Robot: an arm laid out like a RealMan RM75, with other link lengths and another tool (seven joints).
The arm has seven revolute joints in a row. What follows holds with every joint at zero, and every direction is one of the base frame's. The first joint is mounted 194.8 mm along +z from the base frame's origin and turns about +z. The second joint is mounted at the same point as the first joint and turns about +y. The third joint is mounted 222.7 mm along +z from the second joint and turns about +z. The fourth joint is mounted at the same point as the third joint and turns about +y. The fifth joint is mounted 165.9 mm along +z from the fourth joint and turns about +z. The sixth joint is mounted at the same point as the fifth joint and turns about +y. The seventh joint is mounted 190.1 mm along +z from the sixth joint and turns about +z. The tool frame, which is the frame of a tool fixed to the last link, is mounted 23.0 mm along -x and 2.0 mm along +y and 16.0 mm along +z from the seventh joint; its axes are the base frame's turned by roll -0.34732, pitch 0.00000 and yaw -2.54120 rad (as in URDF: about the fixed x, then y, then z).
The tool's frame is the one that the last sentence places.
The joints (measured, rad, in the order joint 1, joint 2, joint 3, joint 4, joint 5, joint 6, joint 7), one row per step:
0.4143 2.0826 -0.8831 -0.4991 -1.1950 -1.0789 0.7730
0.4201 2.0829 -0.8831 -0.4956 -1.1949 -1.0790 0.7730
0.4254 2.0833 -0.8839 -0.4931 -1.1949 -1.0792 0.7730
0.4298 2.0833 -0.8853 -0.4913 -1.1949 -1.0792 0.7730
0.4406 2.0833 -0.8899 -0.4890 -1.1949 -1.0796 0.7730
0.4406 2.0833 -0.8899 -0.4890 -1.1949 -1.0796 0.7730
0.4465 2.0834 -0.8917 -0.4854 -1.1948 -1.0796 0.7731
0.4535 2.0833 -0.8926 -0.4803 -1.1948 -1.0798 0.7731
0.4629 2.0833 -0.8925 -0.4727 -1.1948 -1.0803 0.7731
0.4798 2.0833 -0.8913 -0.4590 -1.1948 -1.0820 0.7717
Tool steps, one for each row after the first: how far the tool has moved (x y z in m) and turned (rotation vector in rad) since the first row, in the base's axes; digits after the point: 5 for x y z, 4 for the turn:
-0.00169 0.00091 -0.00076 -0.0022 0.0019 0.0035
-0.00349 0.00171 -0.00155 -0.0045 0.0031 0.0077
-0.00501 0.00239 -0.00221 -0.0067 0.0033 0.0116
-0.00929 0.00408 -0.00368 -0.0119 0.0027 0.0234
-0.00929 0.00408 -0.00368 -0.0119 0.0027 0.0234
-0.01116 0.00486 -0.00478 -0.0155 0.0038 0.0277
-0.01311 0.00578 -0.00592 -0.0193 0.0055 0.0319
-0.01555 0.00699 -0.00735 -0.0240 0.0087 0.0366
-0.02003 0.00908 -0.00972 -0.0314 0.0140 0.0457

